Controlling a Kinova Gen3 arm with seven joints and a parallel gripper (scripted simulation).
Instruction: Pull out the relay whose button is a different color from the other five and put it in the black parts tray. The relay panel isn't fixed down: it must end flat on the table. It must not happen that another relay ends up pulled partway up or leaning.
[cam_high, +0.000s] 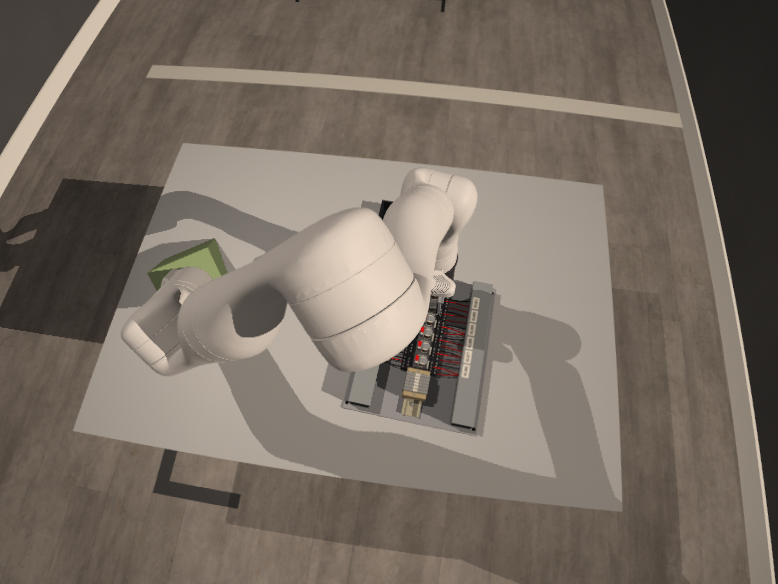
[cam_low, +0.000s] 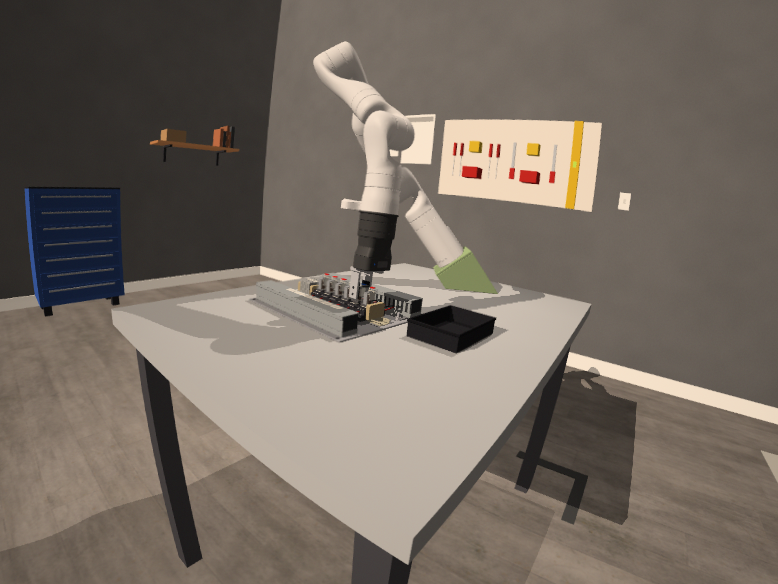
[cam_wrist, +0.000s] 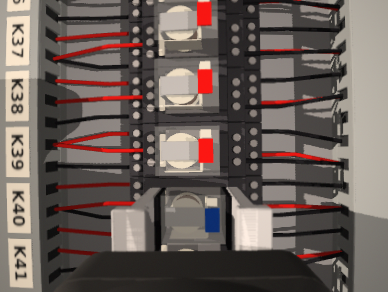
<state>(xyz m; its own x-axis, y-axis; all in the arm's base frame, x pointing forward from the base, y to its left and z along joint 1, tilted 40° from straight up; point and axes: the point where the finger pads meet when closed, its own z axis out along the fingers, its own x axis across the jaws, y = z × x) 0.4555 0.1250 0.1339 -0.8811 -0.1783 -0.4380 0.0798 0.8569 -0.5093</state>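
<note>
Right now my hand is 10 mm above the relay. From my hand the other things lie so: black parts tray (200 mm to the left, 50 mm behind, 40 mm below); then relay panel (70 mm to the right, 40 mm below).
</note>
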